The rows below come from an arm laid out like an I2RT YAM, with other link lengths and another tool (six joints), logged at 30 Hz.
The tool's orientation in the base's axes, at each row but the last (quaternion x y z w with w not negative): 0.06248, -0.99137, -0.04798, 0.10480; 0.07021, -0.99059, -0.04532, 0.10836; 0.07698, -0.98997, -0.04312, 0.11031; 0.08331, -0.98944, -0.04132, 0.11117; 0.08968, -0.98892, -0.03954, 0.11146; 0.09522, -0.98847, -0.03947, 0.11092; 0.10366, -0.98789, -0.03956, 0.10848; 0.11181, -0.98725, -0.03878, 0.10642; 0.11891, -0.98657, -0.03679, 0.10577; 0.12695, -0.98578, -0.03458, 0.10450; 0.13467, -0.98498, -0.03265, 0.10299; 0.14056, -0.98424, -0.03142, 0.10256
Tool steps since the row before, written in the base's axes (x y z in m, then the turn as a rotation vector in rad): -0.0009, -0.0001, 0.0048, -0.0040, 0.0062, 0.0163; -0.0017, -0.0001, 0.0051, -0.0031, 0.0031, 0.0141; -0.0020, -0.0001, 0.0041, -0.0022, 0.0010, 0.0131; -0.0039, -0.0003, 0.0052, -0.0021, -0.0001, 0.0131; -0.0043, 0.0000, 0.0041, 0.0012, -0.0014, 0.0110; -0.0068, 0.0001, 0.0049, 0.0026, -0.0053, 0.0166; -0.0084, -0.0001, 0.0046, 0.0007, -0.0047, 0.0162; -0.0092, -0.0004, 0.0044, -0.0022, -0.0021, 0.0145; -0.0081, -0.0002, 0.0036, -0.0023, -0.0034, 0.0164; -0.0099, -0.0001, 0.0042, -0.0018, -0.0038, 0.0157; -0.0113, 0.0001, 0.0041, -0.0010, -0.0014, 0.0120; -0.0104, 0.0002, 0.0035, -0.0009, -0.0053, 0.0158
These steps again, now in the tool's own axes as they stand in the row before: 0.0019, 0.0005, -0.0045, 0.0063, 0.0083, -0.0145; 0.0027, 0.0007, -0.0046, 0.0055, 0.0049, -0.0128; 0.0028, 0.0006, -0.0035, 0.0047, 0.0026, -0.0122; 0.0049, 0.0008, -0.0042, 0.0048, 0.0015, -0.0123; 0.0050, 0.0011, -0.0030, 0.0015, -0.0005, -0.0110; 0.0075, 0.0018, -0.0032, 0.0021, -0.0040, -0.0170; 0.0090, 0.0020, -0.0026, 0.0037, -0.0031, -0.0162; 0.0097, 0.0020, -0.0023, 0.0055, -0.0001, -0.0138; 0.0085, 0.0020, -0.0018, 0.0063, -0.0012, -0.0156; 0.0102, 0.0027, -0.0020, 0.0058, -0.0017, -0.0151; 0.0114, 0.0034, -0.0016, 0.0037, 0.0000, -0.0116; 0.0104, 0.0033, -0.0012, 0.0054, -0.0034, -0.0154
